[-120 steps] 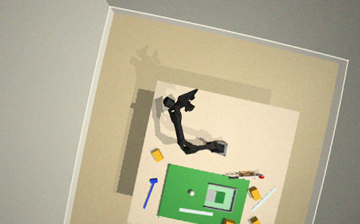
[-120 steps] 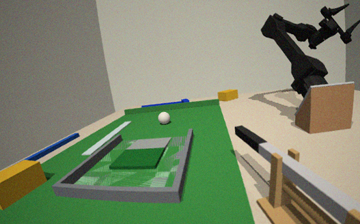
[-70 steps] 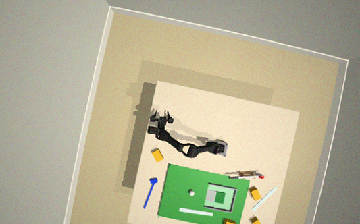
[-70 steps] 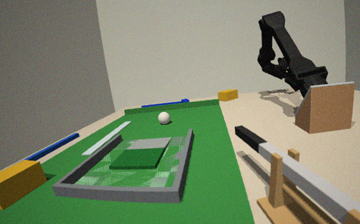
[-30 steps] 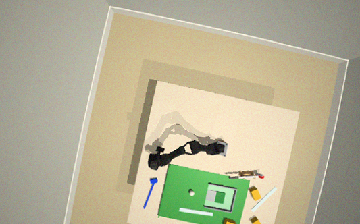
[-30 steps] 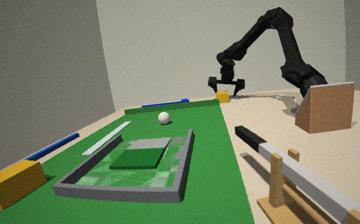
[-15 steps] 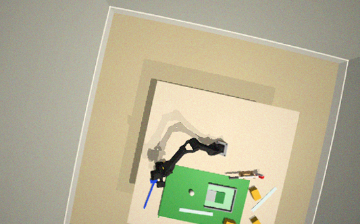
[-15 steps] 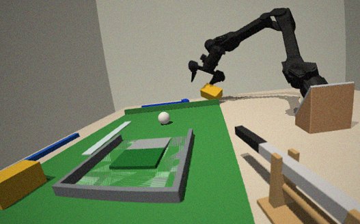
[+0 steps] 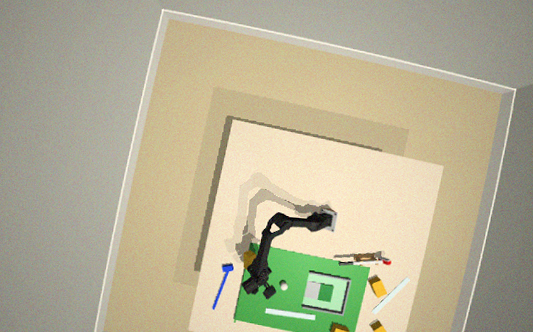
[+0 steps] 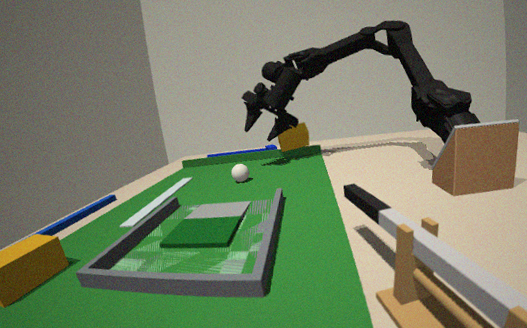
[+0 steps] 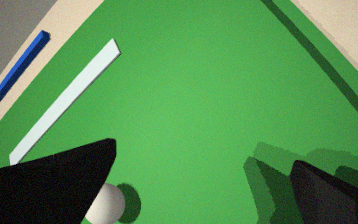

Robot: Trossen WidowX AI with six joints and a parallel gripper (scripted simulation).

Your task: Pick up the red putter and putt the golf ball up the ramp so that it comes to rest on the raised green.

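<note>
Now: the white golf ball 40 mm ahead of my gripper tip, 140 mm to the left of it and 70 mm below it. From my gripper tip the other things lie so: green mat: 80 mm ahead, 260 mm to the left, 90 mm below; then red-headed putter: 190 mm behind, 580 mm to the left, 30 mm below; then grey frame: 50 mm ahead, 420 mm to the left, 80 mm below.
</note>
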